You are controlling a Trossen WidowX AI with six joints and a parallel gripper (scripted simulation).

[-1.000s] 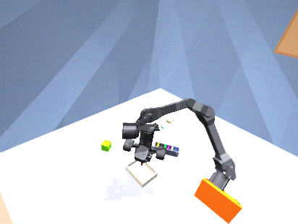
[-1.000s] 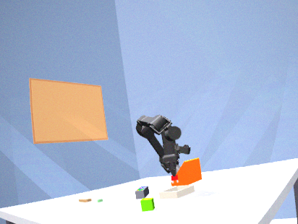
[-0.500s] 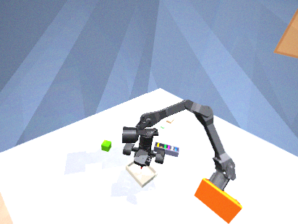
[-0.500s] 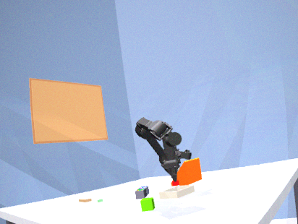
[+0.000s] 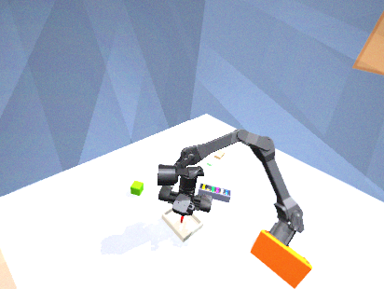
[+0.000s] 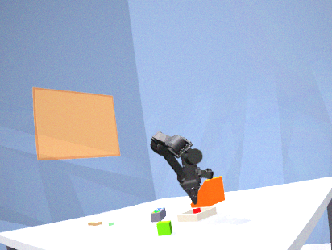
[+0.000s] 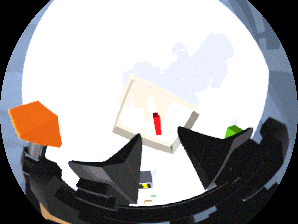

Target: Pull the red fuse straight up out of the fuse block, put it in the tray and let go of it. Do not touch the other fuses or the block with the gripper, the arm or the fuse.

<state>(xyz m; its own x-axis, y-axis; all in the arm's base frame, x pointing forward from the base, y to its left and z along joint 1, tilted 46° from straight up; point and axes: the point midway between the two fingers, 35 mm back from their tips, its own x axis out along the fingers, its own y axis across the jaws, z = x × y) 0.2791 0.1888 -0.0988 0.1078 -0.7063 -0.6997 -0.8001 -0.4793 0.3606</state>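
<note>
The red fuse lies 30 mm below my gripper tip. From my gripper tip the other things lie so: white tray 60 mm below.
</note>
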